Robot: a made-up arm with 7 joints. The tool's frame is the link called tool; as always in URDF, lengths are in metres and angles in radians. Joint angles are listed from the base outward.
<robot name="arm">
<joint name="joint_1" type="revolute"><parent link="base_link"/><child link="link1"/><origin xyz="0.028 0.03 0.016" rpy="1.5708 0 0"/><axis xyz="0 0 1"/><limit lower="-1.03" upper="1.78"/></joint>
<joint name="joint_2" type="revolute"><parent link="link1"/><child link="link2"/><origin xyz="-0.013 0.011 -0.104" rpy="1.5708 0 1.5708"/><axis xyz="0 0 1"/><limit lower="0.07" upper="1.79"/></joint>
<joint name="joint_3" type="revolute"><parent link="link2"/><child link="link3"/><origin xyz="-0.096 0.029 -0.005" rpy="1.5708 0 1.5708"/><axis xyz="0 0 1"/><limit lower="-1.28" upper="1.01"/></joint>
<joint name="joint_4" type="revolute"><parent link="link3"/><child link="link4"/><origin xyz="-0.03 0.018 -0.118" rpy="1.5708 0 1.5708"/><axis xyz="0 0 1"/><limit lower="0.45" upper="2.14"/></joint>
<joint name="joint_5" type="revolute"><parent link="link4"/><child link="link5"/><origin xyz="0 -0.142 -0.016" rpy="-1.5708 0 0"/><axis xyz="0 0 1"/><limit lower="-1.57" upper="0.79"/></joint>
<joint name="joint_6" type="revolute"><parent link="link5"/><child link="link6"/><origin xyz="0.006 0.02 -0.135" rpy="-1.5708 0 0"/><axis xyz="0 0 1"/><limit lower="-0.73" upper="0.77"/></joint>
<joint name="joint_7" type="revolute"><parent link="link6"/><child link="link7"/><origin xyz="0.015 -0.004 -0.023" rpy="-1.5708 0 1.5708"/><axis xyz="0 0 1"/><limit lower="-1.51" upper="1.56"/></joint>
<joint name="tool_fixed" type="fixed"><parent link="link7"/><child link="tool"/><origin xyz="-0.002 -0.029 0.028" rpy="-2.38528 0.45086 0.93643"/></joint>
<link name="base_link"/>
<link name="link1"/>
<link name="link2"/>
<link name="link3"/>
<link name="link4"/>
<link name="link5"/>
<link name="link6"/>
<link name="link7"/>
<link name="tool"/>
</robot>
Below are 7 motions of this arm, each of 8 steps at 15 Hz.
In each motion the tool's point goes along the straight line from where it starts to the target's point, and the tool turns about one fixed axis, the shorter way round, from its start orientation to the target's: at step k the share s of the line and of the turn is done. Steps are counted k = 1, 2, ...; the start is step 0. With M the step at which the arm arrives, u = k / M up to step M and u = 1 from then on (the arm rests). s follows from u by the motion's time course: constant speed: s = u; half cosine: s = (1 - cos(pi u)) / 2; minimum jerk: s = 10 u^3 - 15 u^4 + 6 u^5.
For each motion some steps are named. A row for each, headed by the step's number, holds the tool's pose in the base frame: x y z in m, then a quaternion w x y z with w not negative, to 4 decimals.
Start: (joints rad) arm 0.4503 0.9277 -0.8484 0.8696 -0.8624 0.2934 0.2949
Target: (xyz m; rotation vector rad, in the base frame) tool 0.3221 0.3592 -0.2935 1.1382 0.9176 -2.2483
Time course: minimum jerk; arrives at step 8
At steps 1, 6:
1: 0.3501 0.3414 -0.2153 0.2821 0.5767 0.4286 -0.6358
6: 0.3250 0.3573 -0.2853 0.2344 0.4320 0.3444 -0.7998

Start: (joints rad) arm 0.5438 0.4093 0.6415 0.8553 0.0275 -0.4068 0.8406
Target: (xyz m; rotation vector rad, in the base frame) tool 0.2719 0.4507 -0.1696 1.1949 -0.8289 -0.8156
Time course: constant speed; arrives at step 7
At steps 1, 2, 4, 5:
1: 0.2960 0.4501 -0.1677 0.7340 0.3746 -0.4314 -0.3672
2: 0.2919 0.4502 -0.1680 0.7253 0.4015 -0.4218 -0.3672
4: 0.2839 0.4504 -0.1686 0.7059 0.4544 -0.4014 -0.3661
5: 0.2799 0.4505 -0.1690 0.6953 0.4803 -0.3906 -0.3652

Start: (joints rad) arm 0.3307 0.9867 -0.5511 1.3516 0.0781 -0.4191 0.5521
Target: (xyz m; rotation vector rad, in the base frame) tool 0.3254 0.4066 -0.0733 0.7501 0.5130 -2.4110
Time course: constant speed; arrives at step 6
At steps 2, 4, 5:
2: 0.3545 0.3339 -0.1126 0.3852 0.3676 -0.0692 -0.8436
4: 0.3400 0.3703 -0.0930 0.3358 0.3273 0.0617 -0.8811
5: 0.3327 0.3884 -0.0831 0.3081 0.3043 0.1268 -0.8924

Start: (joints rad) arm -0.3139 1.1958 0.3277 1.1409 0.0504 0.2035 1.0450
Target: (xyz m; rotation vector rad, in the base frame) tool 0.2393 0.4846 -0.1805 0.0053 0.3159 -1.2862
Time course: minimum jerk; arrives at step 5
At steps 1, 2, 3, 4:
1: 0.2430 0.4988 -0.0685 0.7148 0.1822 0.2012 -0.6444
2: 0.2420 0.4949 -0.0993 0.7384 0.1332 0.1869 -0.6341
3: 0.2406 0.4894 -0.1427 0.7674 0.0634 0.1659 -0.6161
4: 0.2395 0.4855 -0.1736 0.7850 0.0136 0.1502 -0.6008

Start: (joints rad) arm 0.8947 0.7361 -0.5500 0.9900 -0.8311 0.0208 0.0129
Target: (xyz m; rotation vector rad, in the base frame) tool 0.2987 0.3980 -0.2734 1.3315 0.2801 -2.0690
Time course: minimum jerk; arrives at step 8
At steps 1, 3, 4, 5, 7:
1: 0.4198 0.2950 -0.0052 0.3985 0.8080 0.0324 -0.4328
3: 0.3879 0.3222 -0.0758 0.3881 0.7448 0.0535 -0.5402
4: 0.3602 0.3457 -0.1371 0.3739 0.6802 0.0711 -0.6265
5: 0.3326 0.3692 -0.1984 0.3552 0.6073 0.0879 -0.7051
7: 0.3007 0.3963 -0.2690 0.3284 0.5143 0.1059 -0.7852

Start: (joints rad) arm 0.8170 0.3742 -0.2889 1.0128 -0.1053 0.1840 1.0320
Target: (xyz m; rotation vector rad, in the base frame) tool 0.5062 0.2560 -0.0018 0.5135 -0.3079 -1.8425
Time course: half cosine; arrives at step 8
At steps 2, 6, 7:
2: 0.4669 0.2332 -0.0388 0.5633 0.2098 -0.1934 -0.7754
6: 0.4995 0.2521 -0.0081 0.5660 0.2170 -0.1417 -0.7826
7: 0.5044 0.2550 -0.0035 0.5663 0.2181 -0.1338 -0.7835

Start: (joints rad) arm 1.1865 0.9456 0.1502 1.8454 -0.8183 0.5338 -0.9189
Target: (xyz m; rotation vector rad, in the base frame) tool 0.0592 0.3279 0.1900 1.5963 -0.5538 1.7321
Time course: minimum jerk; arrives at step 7
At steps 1, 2, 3, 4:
1: 0.1290 0.2752 0.2139 0.2162 0.7091 -0.2250 0.6323
2: 0.1204 0.2818 0.2110 0.2336 0.6987 -0.2240 0.6380
3: 0.1044 0.2938 0.2055 0.2654 0.6789 -0.2219 0.6477
4: 0.0855 0.3081 0.1990 0.3025 0.6540 -0.2190 0.6578

